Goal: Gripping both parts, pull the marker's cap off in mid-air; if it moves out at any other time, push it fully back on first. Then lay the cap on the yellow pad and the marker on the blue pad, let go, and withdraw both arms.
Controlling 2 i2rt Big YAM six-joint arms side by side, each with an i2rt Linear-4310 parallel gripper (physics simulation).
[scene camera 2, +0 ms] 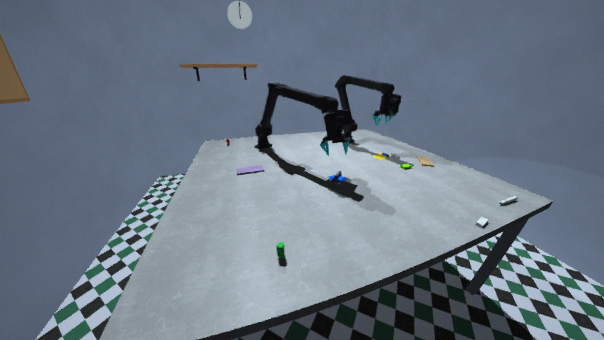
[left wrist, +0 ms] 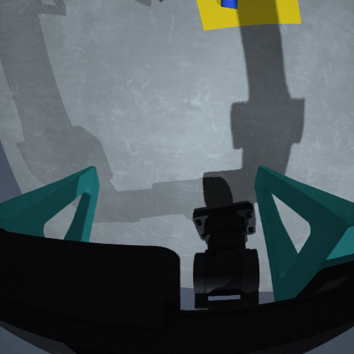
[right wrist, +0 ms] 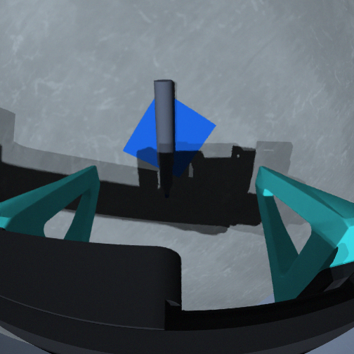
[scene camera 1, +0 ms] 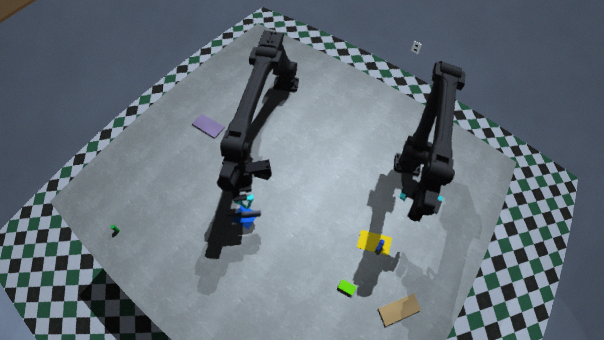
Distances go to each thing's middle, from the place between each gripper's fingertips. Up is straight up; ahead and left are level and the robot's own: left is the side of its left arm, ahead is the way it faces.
I see the blue pad (right wrist: pixel 190 129) 120 mm below my right hand and 30 mm ahead of it.
Right now the blue pad is 490 mm to the right of my left hand, 370 mm ahead of it and 200 mm below it.
